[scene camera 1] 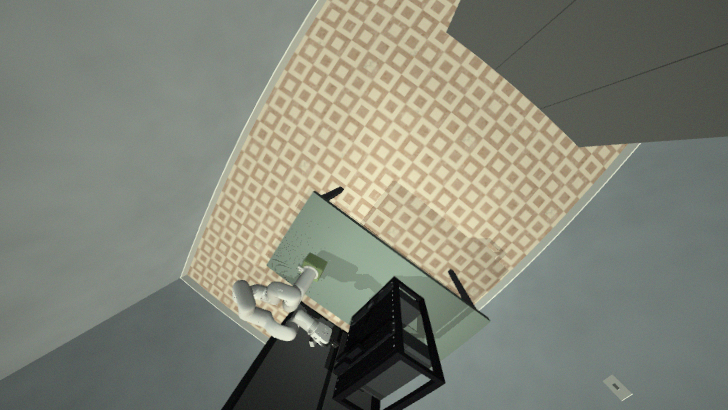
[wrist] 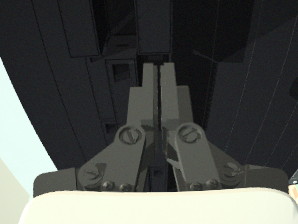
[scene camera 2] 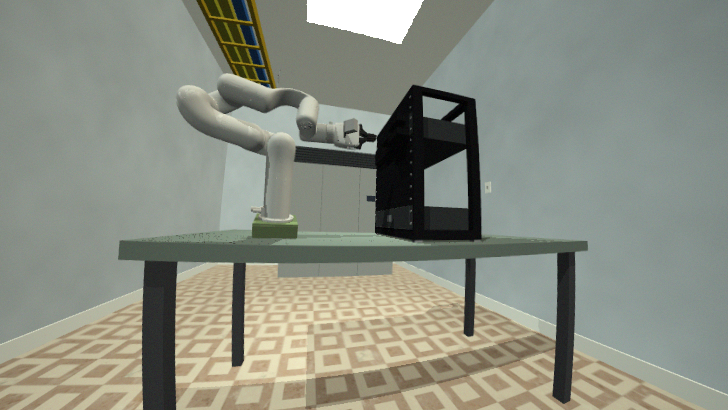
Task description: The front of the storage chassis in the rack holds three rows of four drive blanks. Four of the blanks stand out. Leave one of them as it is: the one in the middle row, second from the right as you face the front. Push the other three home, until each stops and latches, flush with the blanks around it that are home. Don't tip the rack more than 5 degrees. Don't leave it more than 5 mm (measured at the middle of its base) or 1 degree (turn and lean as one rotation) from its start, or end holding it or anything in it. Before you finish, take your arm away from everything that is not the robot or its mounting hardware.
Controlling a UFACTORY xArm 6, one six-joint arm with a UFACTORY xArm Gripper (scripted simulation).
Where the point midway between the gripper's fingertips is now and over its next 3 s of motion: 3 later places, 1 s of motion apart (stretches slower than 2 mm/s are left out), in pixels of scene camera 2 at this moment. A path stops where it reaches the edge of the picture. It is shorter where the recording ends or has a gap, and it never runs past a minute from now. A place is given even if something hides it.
My gripper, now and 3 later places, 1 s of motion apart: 375, 138; 381, 134; 390, 135; 392, 136
